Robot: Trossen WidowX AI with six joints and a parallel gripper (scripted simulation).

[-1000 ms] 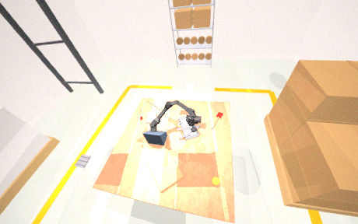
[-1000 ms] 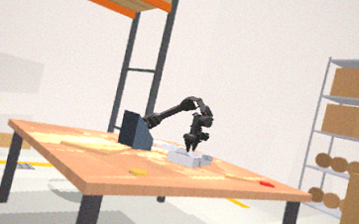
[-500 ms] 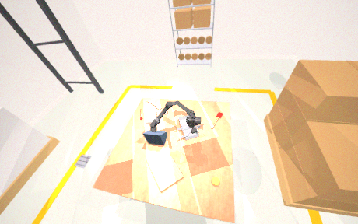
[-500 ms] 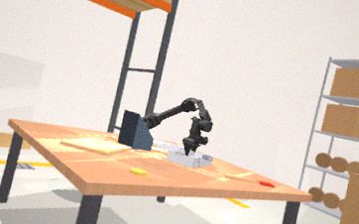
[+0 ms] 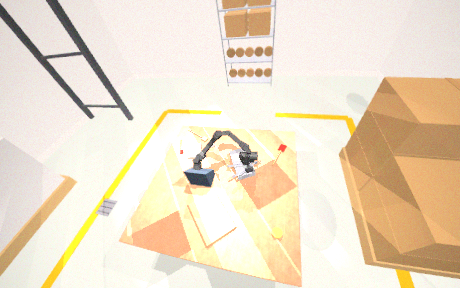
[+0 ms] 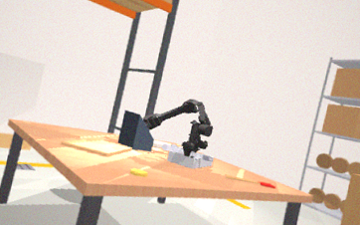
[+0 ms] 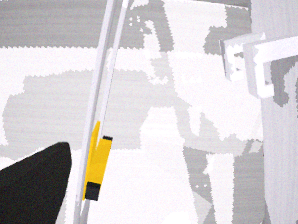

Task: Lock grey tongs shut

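Right now my gripper tip is 40 mm below the yellow lock tab and 30 mm to the right of it. The rest, counted from my gripper tip: tong arm: 40 mm to the right, 40 mm above, 10 mm behind; then silver roasting tin: 60 mm to the left, 50 mm behind; then red-headed tool: 280 mm ahead, 250 mm to the left, 20 mm below.
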